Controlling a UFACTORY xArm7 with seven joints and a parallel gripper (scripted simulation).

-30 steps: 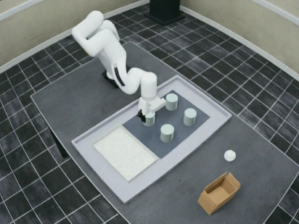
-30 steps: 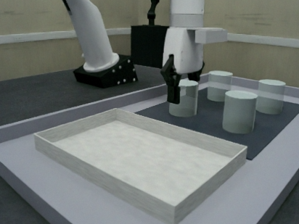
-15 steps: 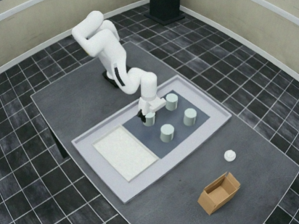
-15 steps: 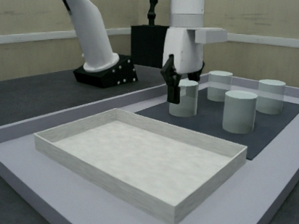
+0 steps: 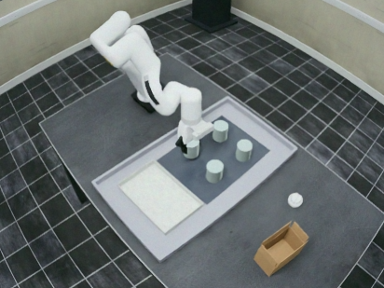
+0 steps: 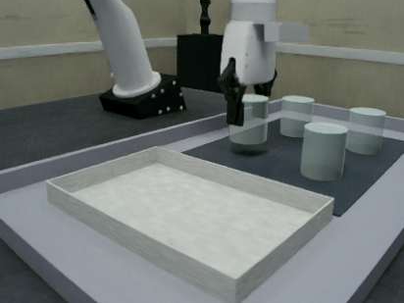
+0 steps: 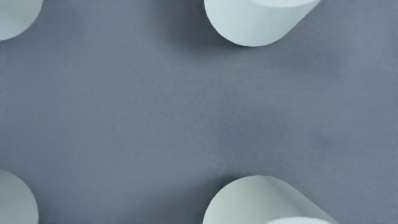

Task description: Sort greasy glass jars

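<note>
My gripper is now 240 mm to the left of the white tray, 80 mm short of it and 70 mm above it. Also, from my hand: dark drying mat: 80 mm to the left, 70 mm below, 70 mm ahead; then light grey board: 80 mm below, 80 mm ahead, 20 mm to the right; then small white round object: 480 mm ahead, 170 mm to the left, 60 mm below.
</note>
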